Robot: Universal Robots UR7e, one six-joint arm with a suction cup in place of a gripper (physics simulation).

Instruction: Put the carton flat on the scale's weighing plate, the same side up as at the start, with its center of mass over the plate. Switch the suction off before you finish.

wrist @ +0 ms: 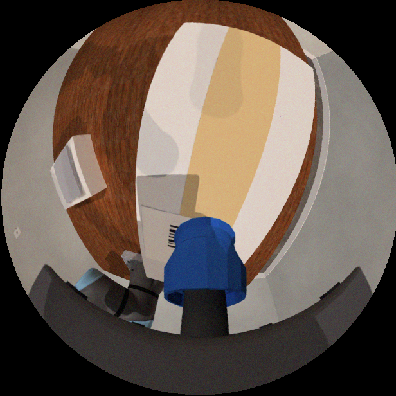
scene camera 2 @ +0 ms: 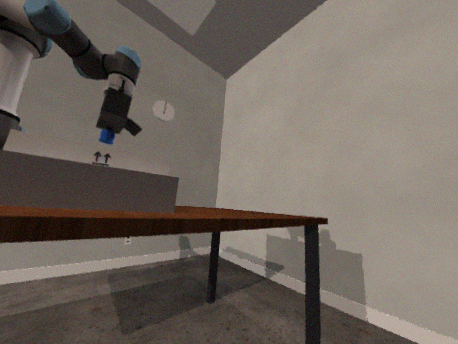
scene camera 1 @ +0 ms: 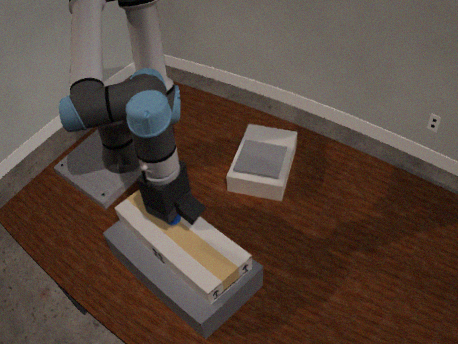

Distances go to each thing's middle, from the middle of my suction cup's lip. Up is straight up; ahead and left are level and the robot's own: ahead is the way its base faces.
My suction cup is 70 mm above the white carton (scene camera 1: pixel 206 260), 10 mm to the left of it and 10 mm short of it. Round my suction cup: scale (scene camera 1: pixel 261 166) (400 mm to the left, 160 mm below, 10 mm ahead); grey block (scene camera 1: pixel 161 281) (150 mm below, 20 mm to the right, 10 mm ahead).
